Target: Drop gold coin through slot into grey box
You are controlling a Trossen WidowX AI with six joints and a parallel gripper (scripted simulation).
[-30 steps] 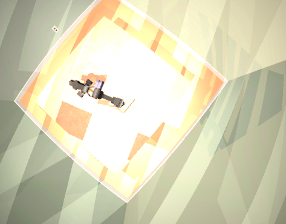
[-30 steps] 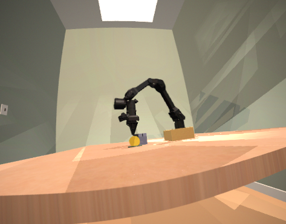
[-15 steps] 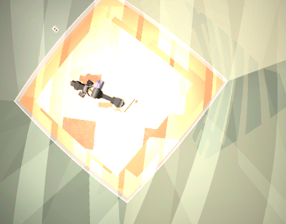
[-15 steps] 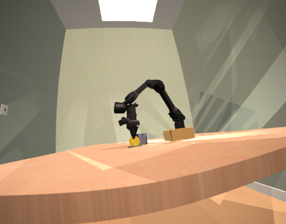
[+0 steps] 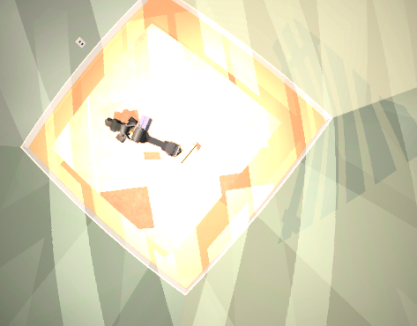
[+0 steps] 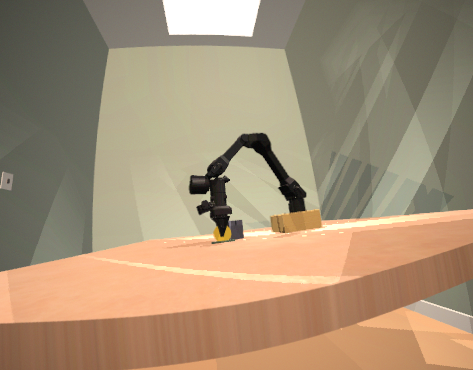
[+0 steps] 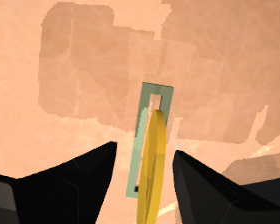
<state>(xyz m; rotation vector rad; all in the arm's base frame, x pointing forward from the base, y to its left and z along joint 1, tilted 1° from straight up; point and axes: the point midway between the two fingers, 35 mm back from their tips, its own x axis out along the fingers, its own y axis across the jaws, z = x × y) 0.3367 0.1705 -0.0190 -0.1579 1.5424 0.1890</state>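
My gripper tip is 1 cm below the gold coin.
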